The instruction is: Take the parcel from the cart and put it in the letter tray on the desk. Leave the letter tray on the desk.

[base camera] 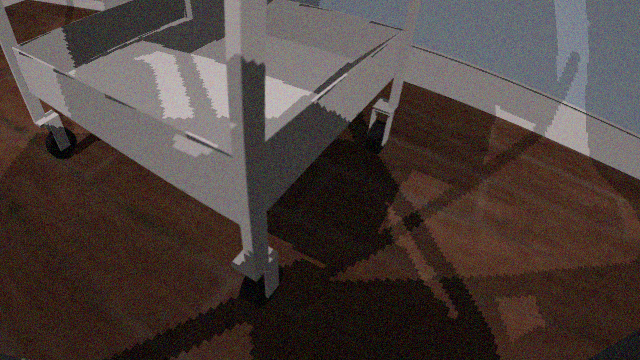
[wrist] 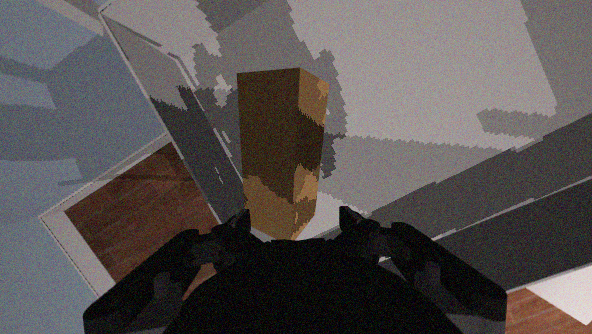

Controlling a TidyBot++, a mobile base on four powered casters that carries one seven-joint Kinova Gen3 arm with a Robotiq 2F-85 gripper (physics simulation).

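Places are measured from the arm's base along level axes (x ahead, y left, z up), in millimetres.
Pixels of known places: gripper, fingertip midpoint: [wrist: 295, 217].
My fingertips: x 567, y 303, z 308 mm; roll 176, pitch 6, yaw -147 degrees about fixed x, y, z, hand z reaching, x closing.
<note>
Ahead of a thing's pixels: the offset from my fingertips to its middle. "*": to the spot under its first point. Level surfaces: height alone.
The parcel @(dx +38, dy -43, dz +1 mm) [wrist: 272, 145], a brown box, lies in the top tray of the light grey cart [wrist: 440, 85] [base camera: 245, 165], close to one of the tray's side walls. My gripper [wrist: 295, 217] is open, its two dark fingertips wide apart in the wrist view. The near end of the parcel shows between and beyond the fingertips, nearer the left finger, and its lowest part is hidden behind the gripper's body. The fingers do not hold it. The letter tray and the desk cannot be made out in these views.
In the base camera view the cart's lower shelf @(dz -572 mm) [base camera: 130, 92], corner post and caster wheels @(* dx -71, dy +84, dz -671 mm) [base camera: 61, 142] stand close ahead. A blue wall [base camera: 475, 40] [wrist: 30, 135] with a pale baseboard [base camera: 450, 70] runs behind the cart. A white surface [wrist: 570, 295] shows at the wrist view's lower right.
</note>
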